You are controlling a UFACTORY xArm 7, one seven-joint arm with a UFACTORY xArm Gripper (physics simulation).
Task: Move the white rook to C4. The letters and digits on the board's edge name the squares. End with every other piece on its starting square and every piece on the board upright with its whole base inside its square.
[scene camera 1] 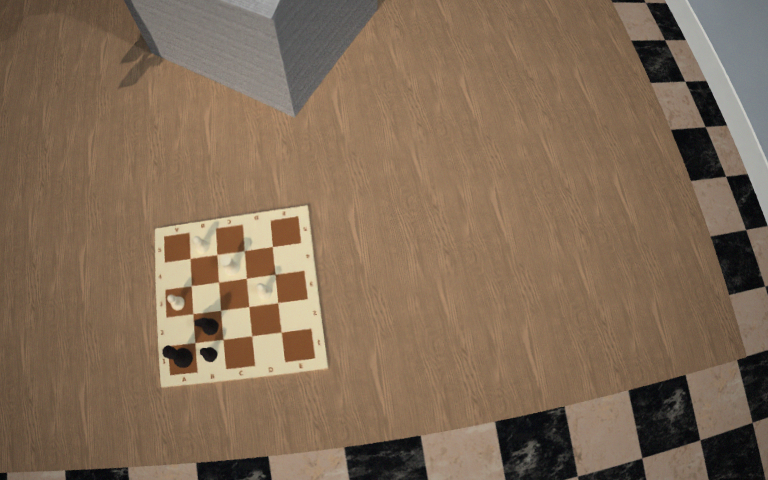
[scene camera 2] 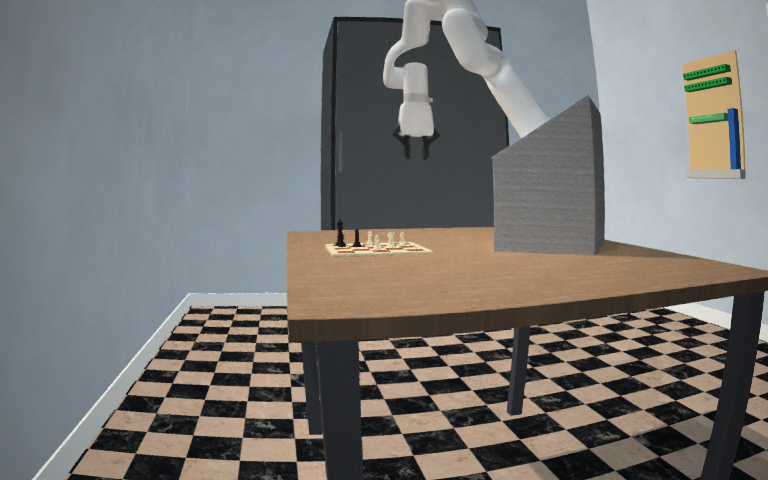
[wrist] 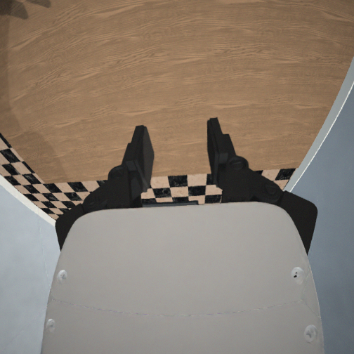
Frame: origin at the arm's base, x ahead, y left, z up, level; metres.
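Where they show: gripper, fingertip midpoint: (scene camera 2: pixel 416 158); arm's base at its link origin: (scene camera 2: pixel 542 140).
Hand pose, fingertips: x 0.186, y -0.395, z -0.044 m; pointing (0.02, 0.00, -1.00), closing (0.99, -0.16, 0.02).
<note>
Each offset is from my fingertips to the top centre of the thing. Level surfaces: height alone.
The white rook @(0.201 m ahead, 0.299 m left, 0.189 m down) (scene camera 1: pixel 231 263) (scene camera 2: pixel 390 239) stands upright on C4, its base apparently inside the square. The board (scene camera 1: pixel 320 353) (scene camera 2: pixel 427 251) lies flat on the table. Other white pieces stand on B5 @(0.158 m ahead, 0.267 m left, 0.190 m down) (scene camera 1: pixel 202 242), D3 @(0.248 m ahead, 0.331 m left, 0.190 m down) (scene camera 1: pixel 264 289) and A3 @(0.223 m ahead, 0.215 m left, 0.190 m down) (scene camera 1: pixel 176 302). A tall black piece @(0.295 m ahead, 0.203 m left, 0.159 m down) (scene camera 1: pixel 181 356) (scene camera 2: pixel 339 234) stands on A1, and smaller black pieces stand on B1 @(0.302 m ahead, 0.240 m left, 0.190 m down) (scene camera 1: pixel 208 354) and B2 @(0.268 m ahead, 0.249 m left, 0.182 m down) (scene camera 1: pixel 208 326). My gripper (scene camera 2: pixel 416 157) (wrist: pixel 178 136) is open and empty, high above the table and apart from the pieces. The board does not show in the wrist view.
The grey wedge-shaped block (scene camera 1: pixel 220 50) (scene camera 2: pixel 543 198) stands on the wooden table @(0.228 m down) (scene camera 1: pixel 453 226) (scene camera 2: pixel 481 283) beyond the board, below the arm. A dark cabinet (scene camera 2: pixel 453 192) stands behind the table. The table's edge and checkered floor show in the wrist view.
</note>
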